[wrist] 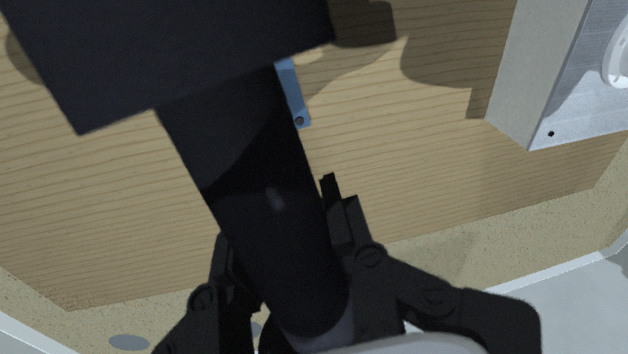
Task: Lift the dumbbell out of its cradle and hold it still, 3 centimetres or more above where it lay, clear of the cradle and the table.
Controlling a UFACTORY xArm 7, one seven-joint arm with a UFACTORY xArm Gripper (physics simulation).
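Frame: origin at the arm's base, x ahead, y left, z up, level; centimetres.
Where they show: gripper, fingertip midpoint: (pixel 289 208).
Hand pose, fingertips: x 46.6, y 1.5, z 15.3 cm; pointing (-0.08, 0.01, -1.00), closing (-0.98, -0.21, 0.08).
Note:
After its pixels a point has its place.
The dumbbell (pixel 200 55) @(x 47.6, y -6.9, z 19.8 cm) is dark, almost black, in the wrist view. One large head fills the upper left, and its thick handle runs down between the fingers to the bottom centre. My gripper (pixel 289 208) @(x 46.6, y 1.5, z 15.3 cm) is shut on the handle, with one black finger on each side. Part of the blue cradle (pixel 295 95) @(x 43.3, y 6.4, z -9.7 cm), with a dark hole near its end, shows beyond the handle, lower than the dumbbell. The rest of the cradle is hidden behind the dumbbell. The exact height of the dumbbell over it cannot be read from this view.
A silver metal block (pixel 565 95) @(x 9.2, y 6.8, z -0.2 cm) with a white round part (pixel 617 60) @(x 4.6, y 2.2, z 0.9 cm) stands at the right. The wooden table top (pixel 420 175) @(x 21.3, y 25.8, z -10.6 cm) lies beneath, with a speckled floor (pixel 450 255) and a pale edge strip beyond it. Dark shadows fall near the metal block.

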